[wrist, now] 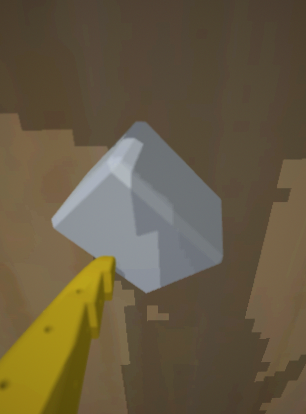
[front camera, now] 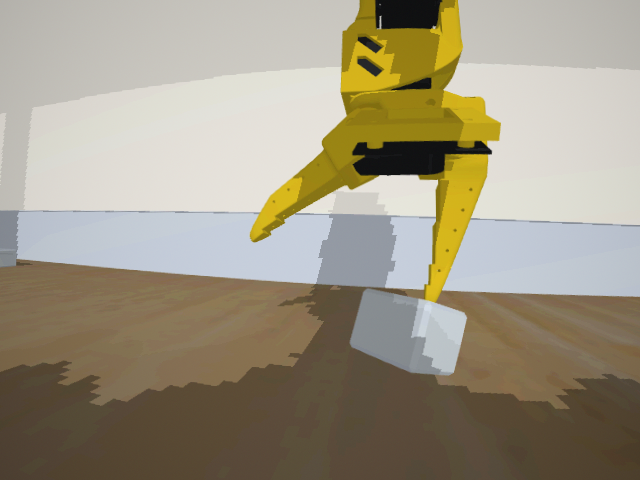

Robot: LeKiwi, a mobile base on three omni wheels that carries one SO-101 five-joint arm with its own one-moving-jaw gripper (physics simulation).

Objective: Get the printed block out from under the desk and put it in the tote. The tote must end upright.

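Places are measured from the arm's base along level axes (x back, y right, z up), in centimetres.
Pixels of known places: hand at its tool point: (wrist: 114, 272) (front camera: 424, 295).
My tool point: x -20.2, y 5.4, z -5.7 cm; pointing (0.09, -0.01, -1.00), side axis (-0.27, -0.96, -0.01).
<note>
Ahead of a thing's pixels: the offset from my tool point to its top centre. "spot": to the spot under its first point. Level surfaces: height alone.
The pale grey printed block {dx +0.9, dy -1.1, dz +0.3 cm} (front camera: 403, 330) (wrist: 145, 215) is on the brown wooden floor, right of centre in the front view and mid-picture in the wrist view. It looks tilted, with its upper edge sloping down to the right. My gripper (front camera: 342, 269) is open and empty. Its fixed jaw reaches down to the block's far upper edge; whether it touches is hard to tell. The moving jaw is swung out to the left, above the floor. In the wrist view the notched jaw's tip overlaps the block's lower left edge. The tote and the desk cannot be made out.
A pale grey low object (front camera: 7, 258), partly cut off, stands at the far left edge of the front view. A light blue band {spot: dx -30.3, dy -28.5, dz +1.0 cm} (front camera: 155, 242) runs along the base of the pale wall (front camera: 155, 149) behind the floor. Dark jagged shadows lie across the floor {dz -3.3 cm} (front camera: 129, 330) (wrist: 40, 185).
</note>
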